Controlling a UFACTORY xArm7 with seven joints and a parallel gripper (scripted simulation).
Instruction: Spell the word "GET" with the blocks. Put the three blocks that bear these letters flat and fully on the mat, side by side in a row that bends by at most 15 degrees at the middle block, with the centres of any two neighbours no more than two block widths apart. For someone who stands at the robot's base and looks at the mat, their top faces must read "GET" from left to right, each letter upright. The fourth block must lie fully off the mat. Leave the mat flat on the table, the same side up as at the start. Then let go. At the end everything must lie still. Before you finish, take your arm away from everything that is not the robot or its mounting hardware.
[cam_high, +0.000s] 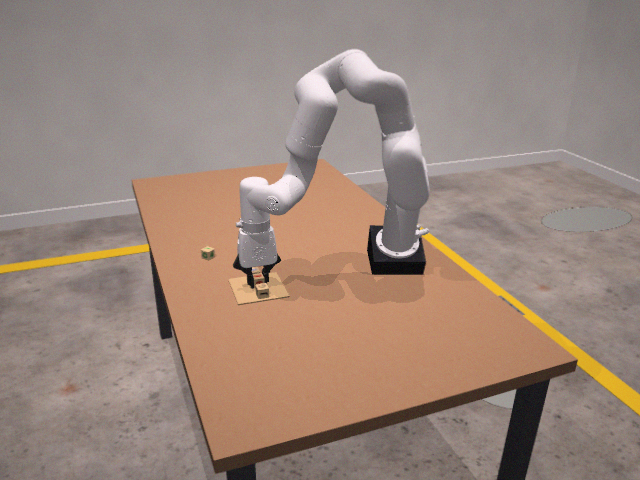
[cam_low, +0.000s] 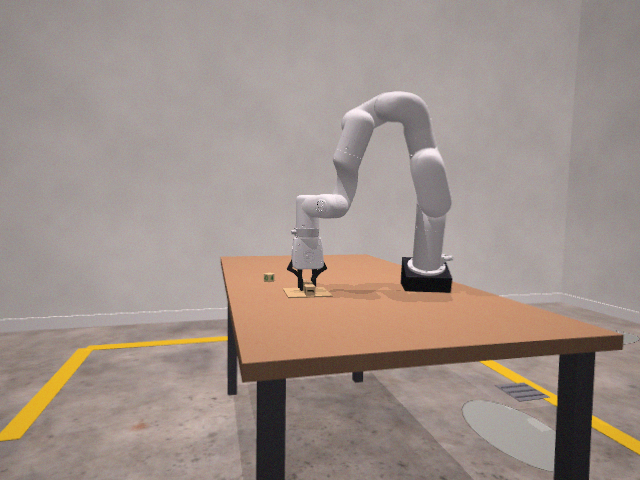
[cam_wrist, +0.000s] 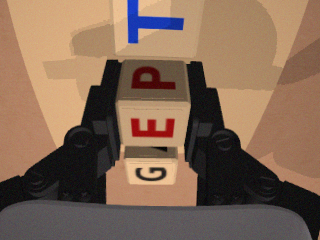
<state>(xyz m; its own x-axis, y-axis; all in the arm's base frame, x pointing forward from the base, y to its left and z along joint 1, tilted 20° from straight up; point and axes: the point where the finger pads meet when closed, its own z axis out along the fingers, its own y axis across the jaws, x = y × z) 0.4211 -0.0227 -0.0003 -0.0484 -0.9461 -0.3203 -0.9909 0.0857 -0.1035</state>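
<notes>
Now: hand 1 cm above the red-lettered block. The rest, counted from my hand: green-lettered block: 23 cm to the right, 9 cm ahead, 1 cm below; then black-lettered block: 5 cm to the left, 1 cm below; then tan mat: 3 cm below.
</notes>
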